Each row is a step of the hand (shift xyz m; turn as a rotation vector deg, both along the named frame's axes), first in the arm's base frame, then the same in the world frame.
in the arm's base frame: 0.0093 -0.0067 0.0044 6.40 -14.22 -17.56
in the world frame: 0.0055 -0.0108 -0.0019 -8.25 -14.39 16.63
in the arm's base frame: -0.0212 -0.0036 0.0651 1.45 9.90 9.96
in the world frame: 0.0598 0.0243 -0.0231 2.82 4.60 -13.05
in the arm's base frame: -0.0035 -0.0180 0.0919 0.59 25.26 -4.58
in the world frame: 0.0865 0.0052 -0.0356 -17.21 10.97 -15.59
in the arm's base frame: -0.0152 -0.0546 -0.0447 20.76 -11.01 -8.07
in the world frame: -0.0058 -0.0179 0.0697 -4.58 -24.28 2.66
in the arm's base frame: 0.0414 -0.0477 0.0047 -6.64 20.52 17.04
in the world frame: 0.0217 -0.0582 0.0122 4.55 17.53 -20.68
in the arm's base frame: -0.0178 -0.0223 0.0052 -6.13 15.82 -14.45
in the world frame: 0.0192 0.0055 0.0210 -19.27 11.19 -0.51
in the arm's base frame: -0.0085 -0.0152 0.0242 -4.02 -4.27 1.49
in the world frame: 0.0296 0.0030 0.0015 4.19 1.65 4.04
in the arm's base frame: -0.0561 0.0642 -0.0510 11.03 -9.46 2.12
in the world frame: -0.0663 0.0735 0.0080 4.80 -13.87 0.48
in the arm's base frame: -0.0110 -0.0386 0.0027 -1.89 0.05 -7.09
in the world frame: 0.0245 -0.0085 0.0308 -5.59 0.85 4.67
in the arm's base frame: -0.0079 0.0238 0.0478 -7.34 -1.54 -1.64
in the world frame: 0.0286 0.0238 -0.0391 0.74 5.48 5.33
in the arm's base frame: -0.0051 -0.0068 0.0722 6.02 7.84 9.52
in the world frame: 0.0645 0.0096 -0.0320 2.73 -0.41 -13.44
